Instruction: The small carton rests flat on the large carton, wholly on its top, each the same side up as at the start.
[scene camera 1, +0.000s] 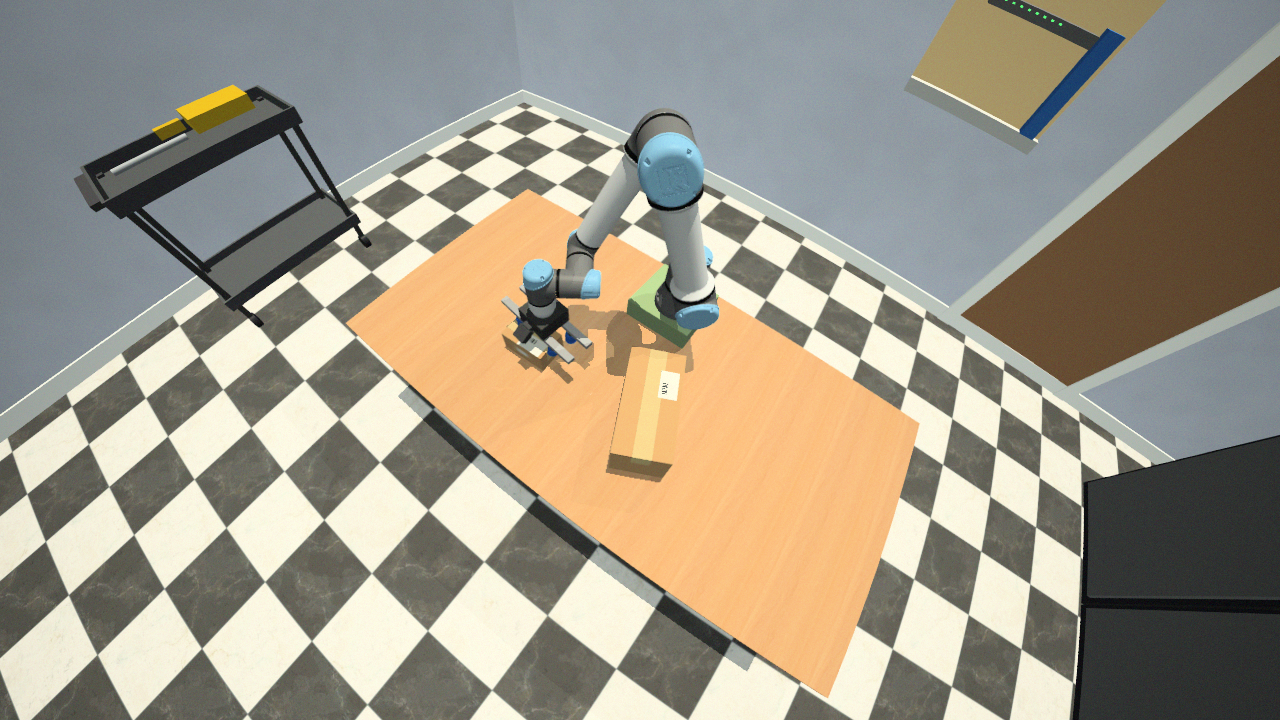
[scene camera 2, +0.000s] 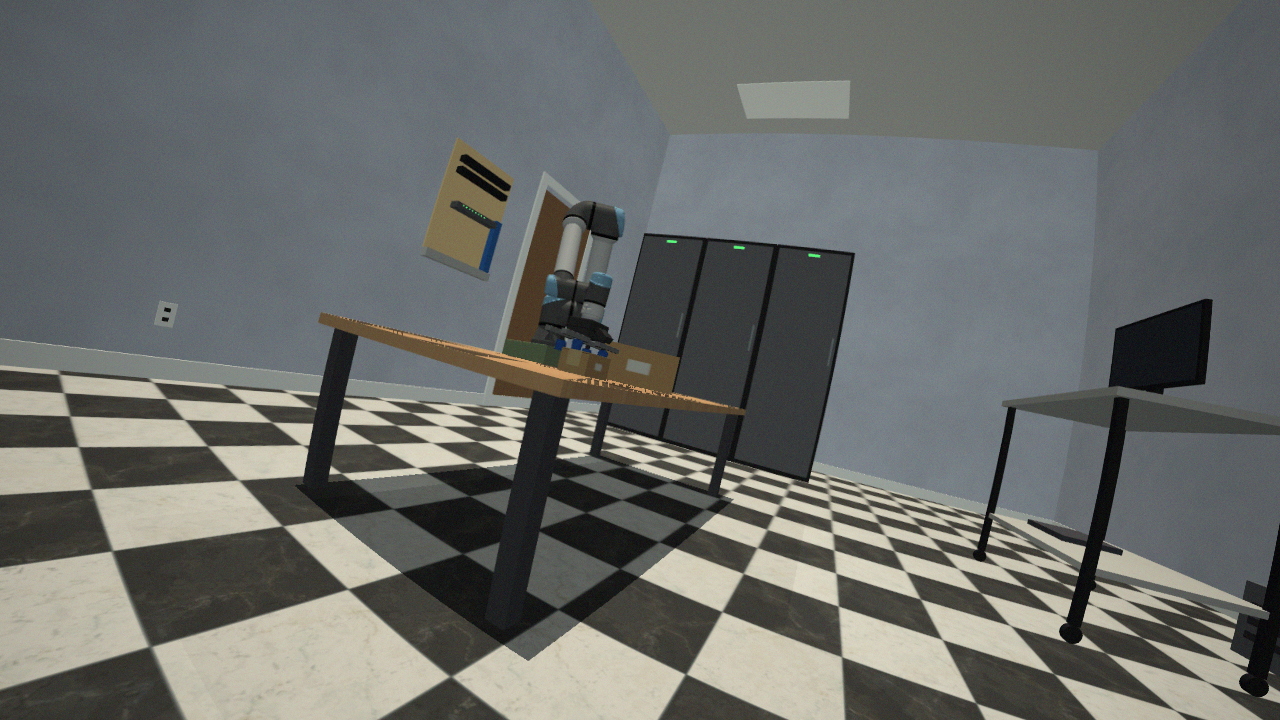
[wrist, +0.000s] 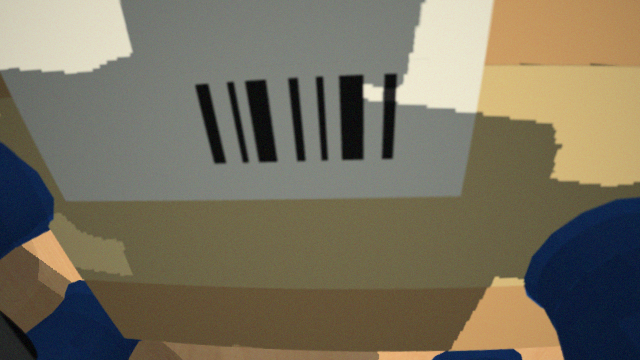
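Seen in the pictures: end effector, tool point: (wrist: 288, 284); arm's base, origin of the base link: (scene camera 2: 547, 347).
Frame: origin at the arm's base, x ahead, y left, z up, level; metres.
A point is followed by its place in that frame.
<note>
The small carton (scene camera 1: 532, 350) @(x 0.450, y -0.181, z 0.003 m) (wrist: 277, 237) @(x 0.404, y -0.209, z 0.003 m) lies flat on the wooden table (scene camera 1: 787, 502) @(x 0.253, y 0.643, z -0.071 m) (scene camera 2: 420, 347) @(x 0.433, y -0.809, z -0.087 m), its white barcode label facing up. My suction gripper (scene camera 1: 543, 333) @(x 0.372, y -0.211, z -0.012 m) (scene camera 2: 573, 337) @(x 0.372, y -0.211, z -0.012 m) sits directly over it, very close to or touching its top, and covers most of it in scene camera 1. In the wrist view the blue cups (wrist: 591, 277) frame the carton top. The suction is off, so nothing is held. The large carton (scene camera 1: 649, 407) @(x 0.371, y 0.193, z 0.081 m) (scene camera 2: 637, 365) @(x 0.392, y 0.118, z 0.010 m) lies flat to the right, apart from the small one, its label up.
The arm's base stands on a green pad (scene camera 1: 652, 315) @(x 0.099, y -0.022, z 0.000 m) behind the large carton. A black cart (scene camera 1: 160, 165) with a yellow box (scene camera 1: 215, 105) stands off the table at the left. Dark cabinets (scene camera 2: 733, 349) and a second table (scene camera 2: 1146, 407) with a monitor (scene camera 2: 1163, 345) are farther away.
</note>
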